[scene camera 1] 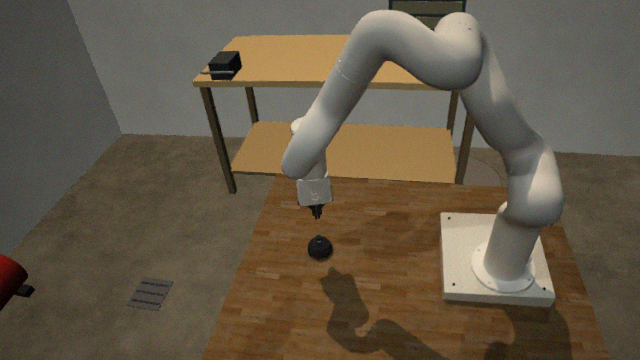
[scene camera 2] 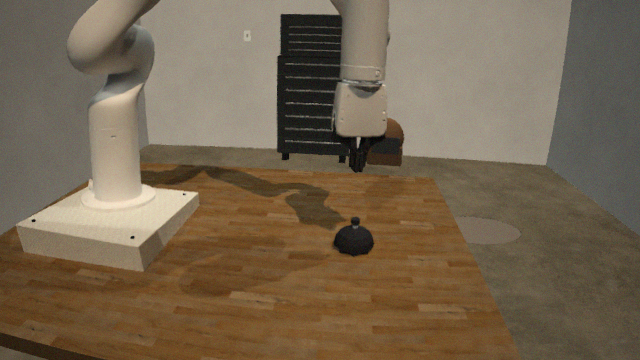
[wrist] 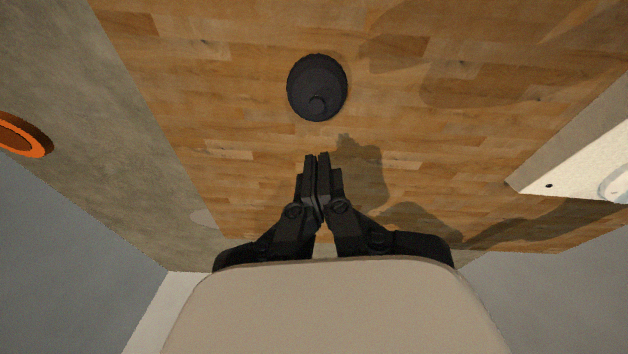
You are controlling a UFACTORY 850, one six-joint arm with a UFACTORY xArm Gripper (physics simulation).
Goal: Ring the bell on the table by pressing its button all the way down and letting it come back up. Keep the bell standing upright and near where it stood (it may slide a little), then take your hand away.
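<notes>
A dark domed bell (scene camera 1: 320,248) (scene camera 2: 354,241) (wrist: 317,82) stands upright on the wooden table (scene camera 1: 400,200) (scene camera 2: 390,300) (wrist: 250,90). Its small round button (scene camera 2: 355,221) (wrist: 317,104) stands up on a short light stem above the dome in the second scene view. My gripper (scene camera 1: 316,217) (scene camera 2: 357,170) (wrist: 320,168) is shut with nothing between its black fingers. It points down and hangs well above the bell, with a wide gap between the fingertips and the button. The gripper and the bell do not touch.
The arm's white base plate (scene camera 1: 452,250) (scene camera 2: 75,250) (wrist: 565,175) sits on the table, to one side of the bell. A light wooden workbench (scene camera 1: 280,60) with a black box (scene camera 1: 225,65) stands behind. A black drawer cabinet (scene camera 2: 310,105) stands beyond the table.
</notes>
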